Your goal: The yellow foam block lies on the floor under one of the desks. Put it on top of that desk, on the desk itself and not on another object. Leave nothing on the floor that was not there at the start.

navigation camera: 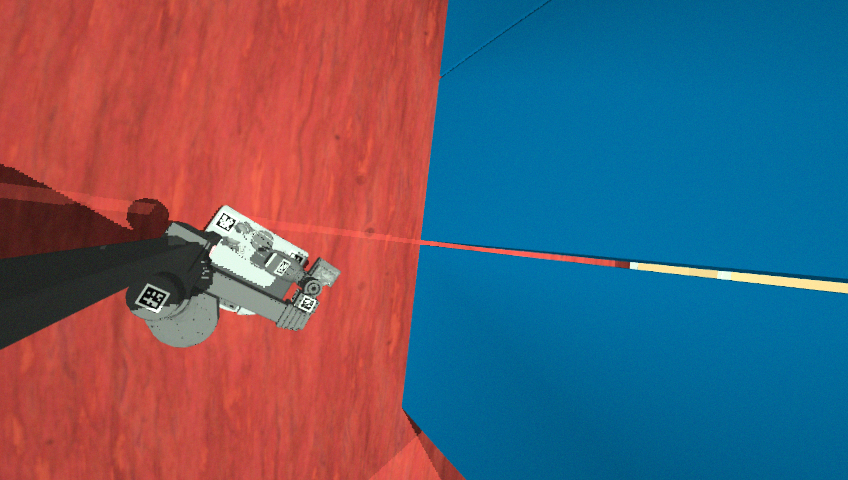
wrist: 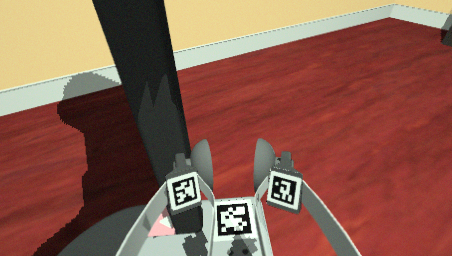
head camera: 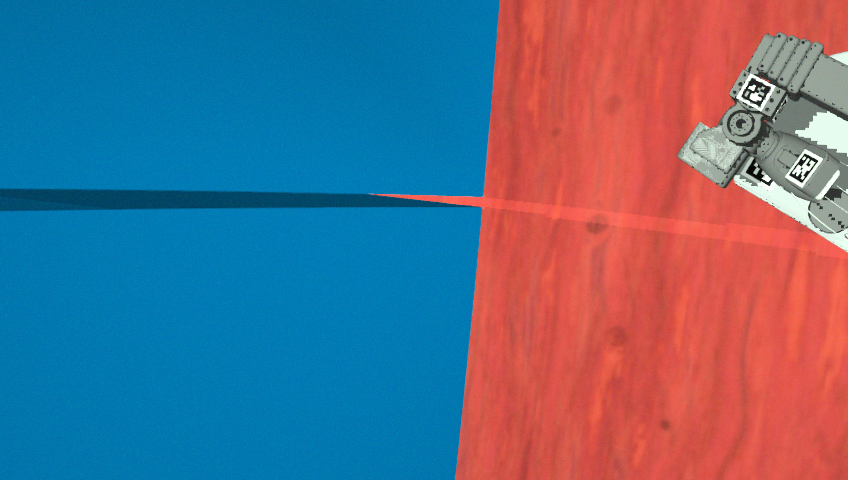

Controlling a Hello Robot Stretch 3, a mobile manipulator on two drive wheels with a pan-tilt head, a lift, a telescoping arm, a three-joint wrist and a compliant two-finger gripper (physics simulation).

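Pixels of known places: gripper, fingertip midpoint: (navigation camera: 232,230) (wrist: 232,156); robot's base at its link origin: (navigation camera: 261,239) (head camera: 829,208).
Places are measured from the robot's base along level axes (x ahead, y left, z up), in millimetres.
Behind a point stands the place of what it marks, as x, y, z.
Note:
The yellow foam block does not show in these views. Large flat blue surfaces (head camera: 238,327) {560, -570, 716} (navigation camera: 624,148) {656, -524, 958} stand beside the red wood floor in the head and navigation views; I cannot tell whether they are desk tops. My gripper (wrist: 232,156) {-5, 89, 337} is open in the wrist view, its two grey fingertips apart with floor visible between them. In the head view my folded wrist (head camera: 740,123) {-24, -150, 524} is at the right edge. The wrist also shows in the navigation view (navigation camera: 311,287) {-21, -138, 554}, over the floor near my base. The fingers are too small there to judge.
A narrow gap splits the blue surfaces. A black post (wrist: 145,75) stands left of the gripper in the wrist view. Behind it are a white baseboard (wrist: 280,44) {378, 1250, 7} and a cream wall (wrist: 260,20) {242, 1201, 149}. A dark object (wrist: 448,35) {1270, 1130, 49} is cut off at the right edge.

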